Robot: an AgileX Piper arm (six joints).
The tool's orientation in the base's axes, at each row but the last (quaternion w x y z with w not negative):
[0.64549, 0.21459, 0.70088, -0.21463]
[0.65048, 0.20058, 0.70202, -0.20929]
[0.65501, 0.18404, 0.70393, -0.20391]
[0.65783, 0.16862, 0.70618, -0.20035]
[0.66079, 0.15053, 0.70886, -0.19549]
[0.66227, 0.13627, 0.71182, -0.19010]
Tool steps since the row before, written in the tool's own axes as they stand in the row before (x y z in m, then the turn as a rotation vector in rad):
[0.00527, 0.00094, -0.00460, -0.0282, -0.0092, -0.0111]
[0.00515, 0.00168, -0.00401, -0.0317, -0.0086, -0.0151]
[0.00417, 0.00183, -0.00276, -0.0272, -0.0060, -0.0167]
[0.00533, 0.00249, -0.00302, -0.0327, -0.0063, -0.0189]
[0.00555, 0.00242, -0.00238, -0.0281, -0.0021, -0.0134]
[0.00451, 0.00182, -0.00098, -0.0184, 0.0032, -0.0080]
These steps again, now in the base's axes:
[-0.00359, 0.00355, -0.00493, -0.0122, -0.0018, 0.0292]
[-0.00277, 0.00367, -0.00493, -0.0150, 0.0009, 0.0329]
[-0.00168, 0.00298, -0.00408, -0.0153, 0.0039, 0.0284]
[-0.00177, 0.00354, -0.00530, -0.0169, 0.0049, 0.0340]
[-0.00140, 0.00301, -0.00560, -0.0105, 0.0058, 0.0288]
[-0.00045, 0.00180, -0.00460, -0.0041, 0.0075, 0.0184]

